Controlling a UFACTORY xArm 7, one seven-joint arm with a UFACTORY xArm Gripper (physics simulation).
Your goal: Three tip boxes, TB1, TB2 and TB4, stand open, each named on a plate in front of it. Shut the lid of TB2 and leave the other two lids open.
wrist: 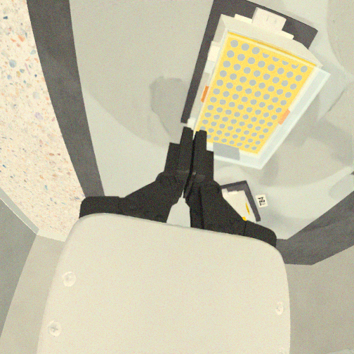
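A tip box [235,25] with a yellow perforated rack [250,90] stands in a dark frame at the upper right. Its name plate does not show. Its clear lid [300,112] lies over the rack, with the rim showing beyond the rack's right and lower sides; whether it is fully seated I cannot tell. My gripper [190,143] is shut and empty, its fingertips at the rack's lower left corner in the view; contact is unclear. Part of another tip box [235,198] shows right of the fingers, beside the plate TB4 [262,200]; my gripper hides the rest of it.
A dark band [60,75] runs down the left of the pale surface, with a speckled surface [25,115] beyond it. Another dark band [320,242] crosses the lower right. Soft shadows lie left of the large box and at the right.
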